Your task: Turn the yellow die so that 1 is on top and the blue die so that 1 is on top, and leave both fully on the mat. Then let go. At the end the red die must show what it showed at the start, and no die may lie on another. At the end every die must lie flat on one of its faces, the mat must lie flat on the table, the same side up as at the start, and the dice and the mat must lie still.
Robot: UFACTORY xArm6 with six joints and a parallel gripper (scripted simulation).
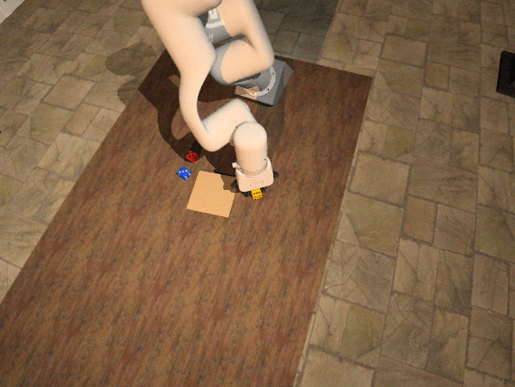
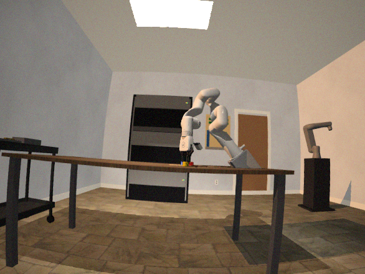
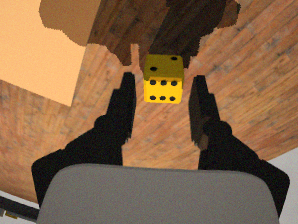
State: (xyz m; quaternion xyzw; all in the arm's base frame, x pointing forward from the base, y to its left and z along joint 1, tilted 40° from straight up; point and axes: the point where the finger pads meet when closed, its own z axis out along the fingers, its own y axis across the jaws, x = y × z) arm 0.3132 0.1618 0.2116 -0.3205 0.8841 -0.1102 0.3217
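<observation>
Now: the yellow die 3 cm below my hand. Also, from my hand: red die 3 cm behind, 26 cm to the right, 3 cm below; tan mat 6 cm ahead, 13 cm to the right, 5 cm below; blue die 4 cm ahead, 25 cm to the right, 3 cm below.
</observation>
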